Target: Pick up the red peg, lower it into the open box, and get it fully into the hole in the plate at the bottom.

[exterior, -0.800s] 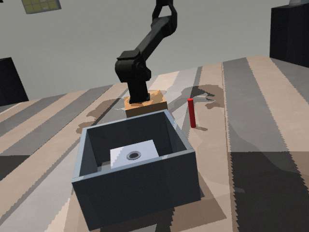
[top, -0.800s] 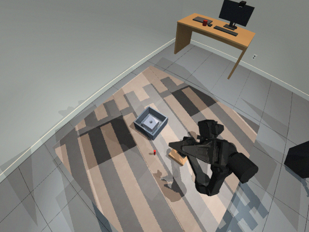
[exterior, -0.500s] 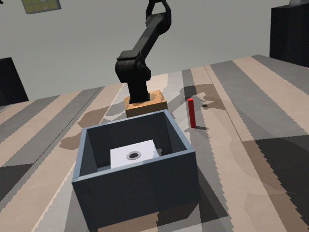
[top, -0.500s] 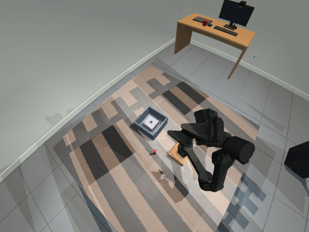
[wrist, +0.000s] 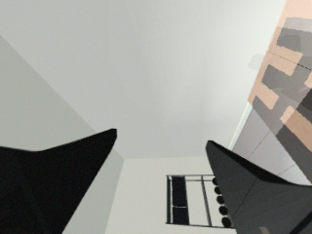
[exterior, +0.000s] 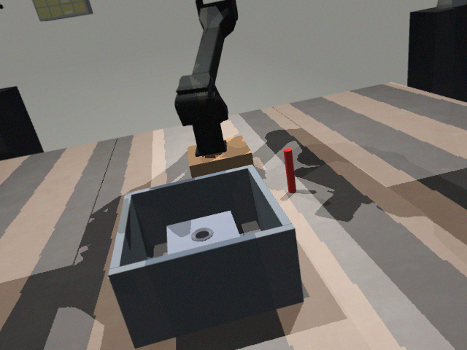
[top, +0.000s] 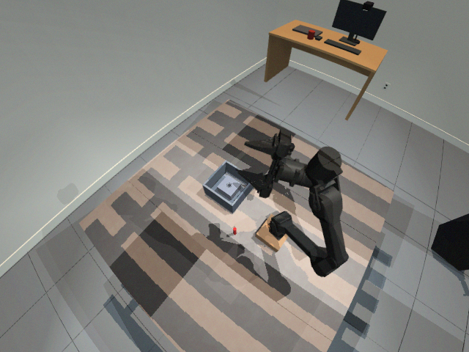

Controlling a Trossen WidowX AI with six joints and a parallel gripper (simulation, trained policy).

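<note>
Now: gripper tip 50 cm above the red peg, 5 cm to the right of it and 2 cm past it. From my gripper tip the other things lie so: box (51 cm below, 17 cm ahead, 9 cm to the right).
</note>
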